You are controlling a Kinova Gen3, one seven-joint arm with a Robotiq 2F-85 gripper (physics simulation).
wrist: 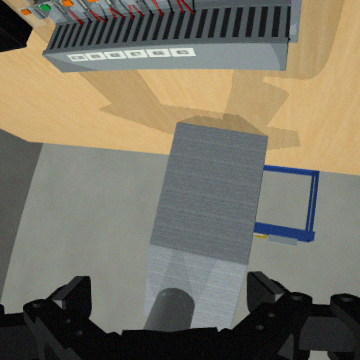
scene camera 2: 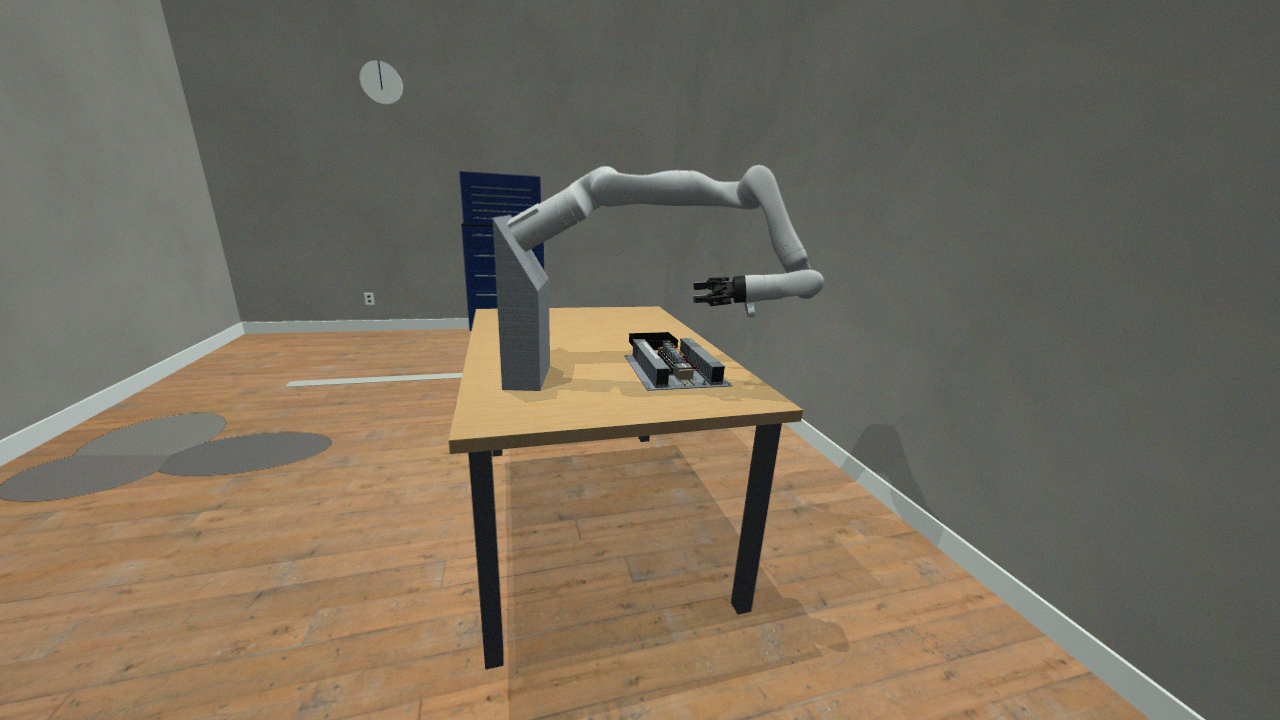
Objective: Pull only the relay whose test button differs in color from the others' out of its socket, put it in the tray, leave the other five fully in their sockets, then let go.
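Places are measured from the arm's base along level axes (x ahead, y left, z up), in centimetres.
Pixels of known places: gripper, between the fingertips: (wrist: 169,291) (scene camera 2: 693,292); arm's base, origin of its link: (wrist: 174,303) (scene camera 2: 517,236).
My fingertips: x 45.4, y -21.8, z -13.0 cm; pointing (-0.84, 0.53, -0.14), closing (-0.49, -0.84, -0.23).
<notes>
Ahead of a thing's pixels: the offset from my fingertips to its middle. "pt": to the spot under its first point. Level surfaces: height alone.
In the wrist view, a green test button {dx +3.8, dy +17.3, dz -21.0 cm} (wrist: 46,7) shows at the top left among orange ones, such as one orange button {dx +3.3, dy +14.5, dz -21.0 cm} (wrist: 67,3); the row is cut off by the view's edge. The relays {dx +1.5, dy +9.1, dz -23.1 cm} (scene camera 2: 673,356) stand in a row between two grey slotted ducts, too small in the scene view to tell their button colors. A black open box {dx +6.7, dy +37.1, dz -26.2 cm} (scene camera 2: 637,338) (wrist: 12,32), seemingly the tray, sits at the row's far end. My gripper (scene camera 2: 698,292) (wrist: 169,291) is open and empty, pointing sideways toward the robot's pedestal, high above the table and the relays.
Grey ducts {dx -6.8, dy +12.3, dz -24.6 cm} (scene camera 2: 650,362) {dx +10.4, dy +9.1, dz -24.6 cm} (scene camera 2: 702,360) flank the relays; the near one {pt dx -9.0, dy +2.1, dz -21.6 cm} (wrist: 240,59) bears white labels in the wrist view. Red and black wires run into it. The grey pedestal (scene camera 2: 521,331) (wrist: 210,190) stands on the wooden table {dz -27.9 cm} (scene camera 2: 501,416). A blue cabinet (scene camera 2: 499,192) stands behind.
</notes>
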